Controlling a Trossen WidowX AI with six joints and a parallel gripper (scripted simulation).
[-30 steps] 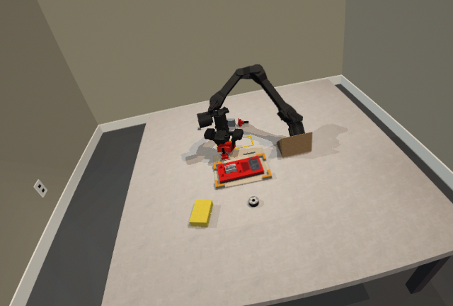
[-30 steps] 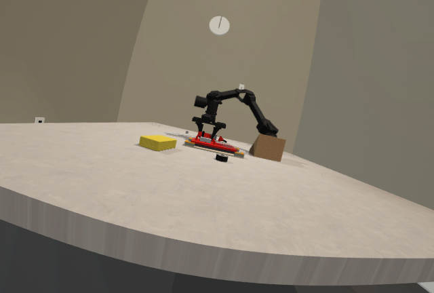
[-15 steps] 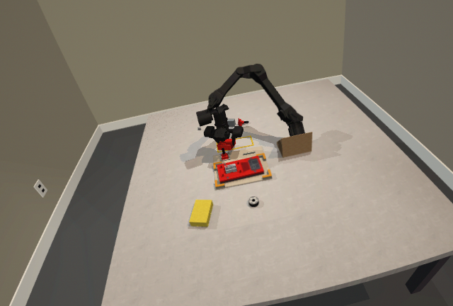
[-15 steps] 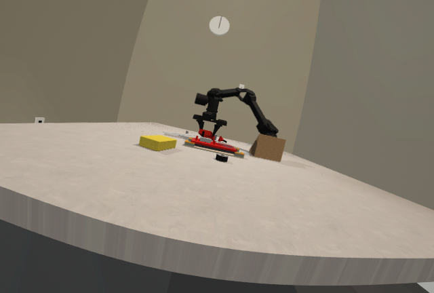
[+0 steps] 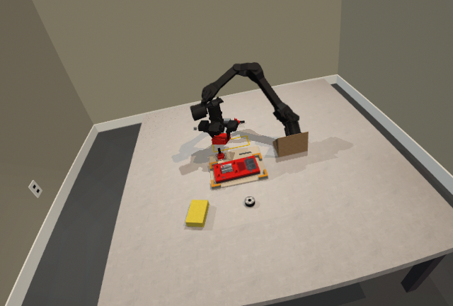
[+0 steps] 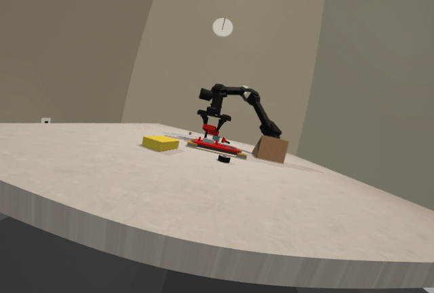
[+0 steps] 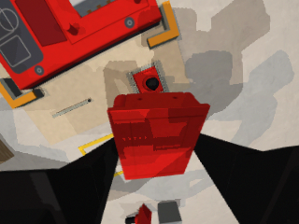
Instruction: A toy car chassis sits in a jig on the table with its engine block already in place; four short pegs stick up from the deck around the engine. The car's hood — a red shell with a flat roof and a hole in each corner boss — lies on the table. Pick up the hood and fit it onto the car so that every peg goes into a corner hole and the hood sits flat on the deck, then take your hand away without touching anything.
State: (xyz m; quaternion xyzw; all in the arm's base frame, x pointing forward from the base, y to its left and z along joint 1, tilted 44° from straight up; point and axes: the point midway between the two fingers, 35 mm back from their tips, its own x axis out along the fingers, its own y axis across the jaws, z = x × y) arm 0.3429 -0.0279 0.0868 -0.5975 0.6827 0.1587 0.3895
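Right now my gripper tip is 170 mm to the right of the grey engine block and 50 mm above it. From my gripper tip the other things lie so: small black wheel 360 mm to the left, 70 mm below, 70 mm behind; red hood right at my gripper tip; yellow block 370 mm to the left, 140 mm ahead, 60 mm below.
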